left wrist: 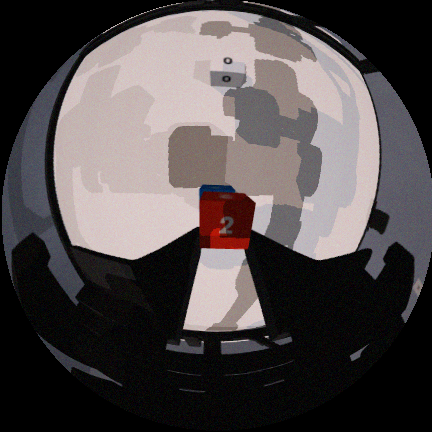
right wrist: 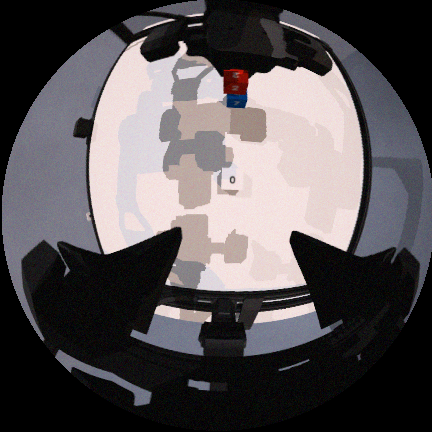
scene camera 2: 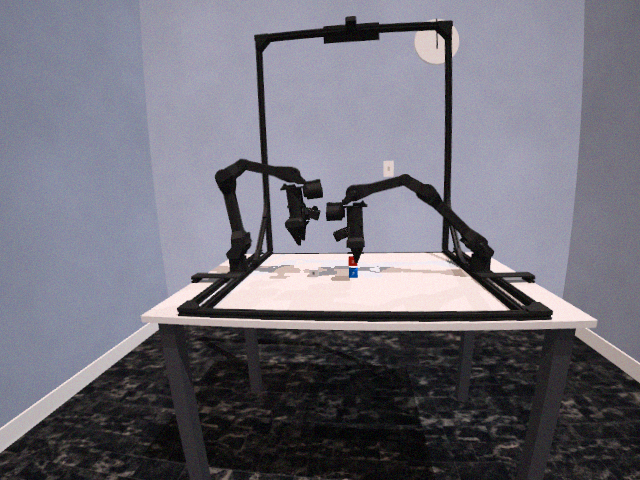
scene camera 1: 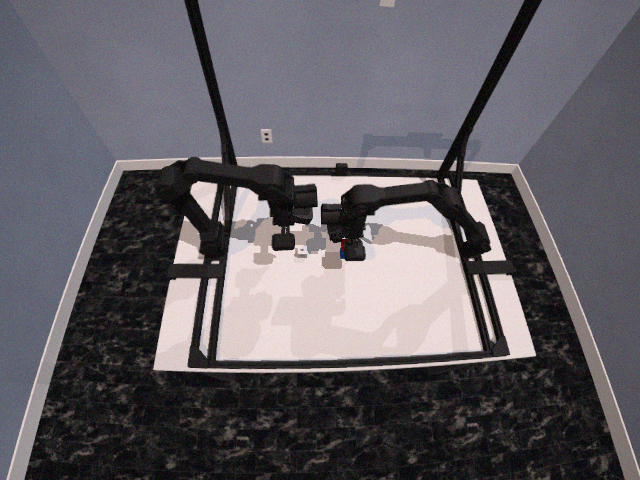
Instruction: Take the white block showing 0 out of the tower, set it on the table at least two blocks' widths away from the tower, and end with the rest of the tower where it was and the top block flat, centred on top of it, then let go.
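Frame: origin at the left arm's base, x ahead, y left, z up, level; metres.
Seen in the pictures: left gripper, fingertip midpoint: (left wrist: 222, 232) (right wrist: 234, 75) (scene camera 2: 356, 261) (scene camera 1: 350, 245); right gripper, fingertip midpoint: (right wrist: 237, 234) (scene camera 2: 301, 242) (scene camera 1: 288, 234); left arm's base, origin of the base link: (left wrist: 211, 338) (scene camera 2: 480, 270) (scene camera 1: 470, 250); right arm's base, origin of the base link: (right wrist: 223, 304) (scene camera 2: 238, 271) (scene camera 1: 215, 251).
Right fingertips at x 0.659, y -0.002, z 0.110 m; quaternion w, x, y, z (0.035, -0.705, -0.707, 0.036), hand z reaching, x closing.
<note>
Offsets run from my right fingertips to a thing's top centre. "spot": to the spot under its first point. Level surfaces: height alone.
The red block {dz -0.057, dx -0.190, dy -0.001 m} (scene camera 1: 343, 243) (scene camera 2: 352, 260) (left wrist: 226, 215) (right wrist: 235, 81), showing 2, sits between the fingers of my left gripper (scene camera 1: 354, 250) (scene camera 2: 356, 257) (left wrist: 222, 232), which is shut on it. The blue block {dz -0.100, dx -0.191, dy +0.004 m} (scene camera 1: 342, 253) (scene camera 2: 353, 272) (left wrist: 216, 189) (right wrist: 236, 101), showing 7, stands on the table directly under the red one, with no clear gap between them. The white block {dz -0.100, dx -0.043, dy +0.000 m} (scene camera 1: 301, 251) (scene camera 2: 313, 273) (left wrist: 228, 71) (right wrist: 232, 179), showing 0, lies flat on the table, apart from the blue block, to its left in both scene views. My right gripper (scene camera 1: 283, 241) (scene camera 2: 298, 242) (right wrist: 237, 234) is open and empty, above the table left of the white block.
A black frame {spot: dz -0.111, dx -0.156, dy +0.369 m} (scene camera 1: 341, 362) (scene camera 2: 351, 314) runs around the white table {dz -0.129 m} (scene camera 1: 403, 289) (scene camera 2: 413, 299), with tall posts at the back. The two wrists are close together above the table. Arm shadows fall around the blocks.
</note>
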